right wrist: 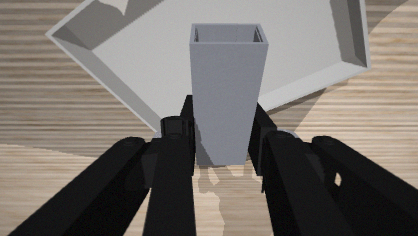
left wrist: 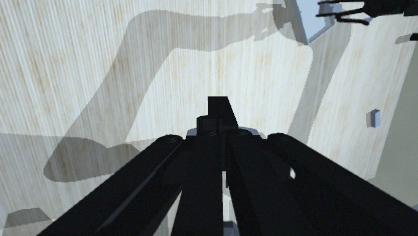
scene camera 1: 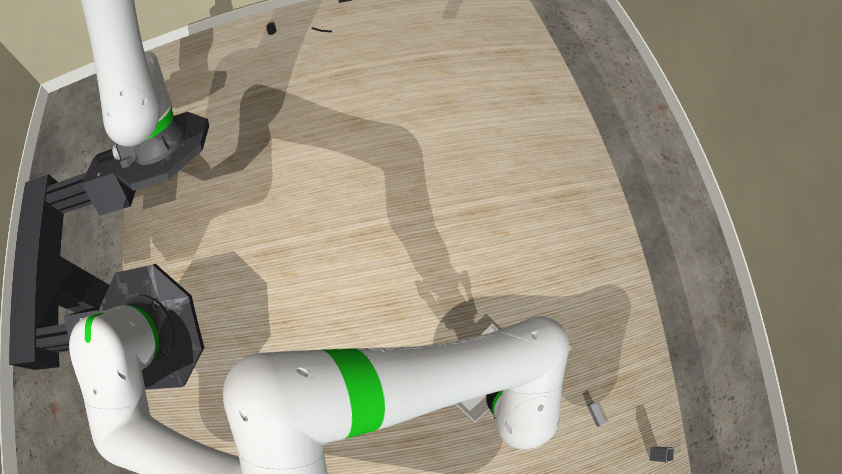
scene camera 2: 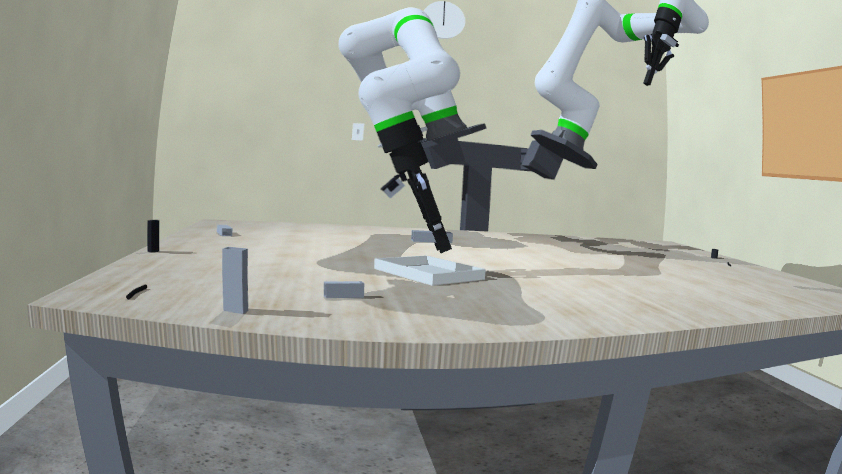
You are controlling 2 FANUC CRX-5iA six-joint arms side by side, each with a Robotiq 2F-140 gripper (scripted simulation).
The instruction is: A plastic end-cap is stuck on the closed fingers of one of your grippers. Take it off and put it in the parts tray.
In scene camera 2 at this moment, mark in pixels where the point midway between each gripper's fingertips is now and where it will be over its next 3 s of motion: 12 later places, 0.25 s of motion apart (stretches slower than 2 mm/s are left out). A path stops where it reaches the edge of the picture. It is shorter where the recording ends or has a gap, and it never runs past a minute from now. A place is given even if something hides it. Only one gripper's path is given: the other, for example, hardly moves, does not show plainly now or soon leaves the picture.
The right gripper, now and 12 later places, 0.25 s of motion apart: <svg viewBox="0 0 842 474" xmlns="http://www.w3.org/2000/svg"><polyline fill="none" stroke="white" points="444,249 444,254 443,258 443,262 442,266 442,268 442,269 442,269 442,268 442,262 443,252 444,243 444,242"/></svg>
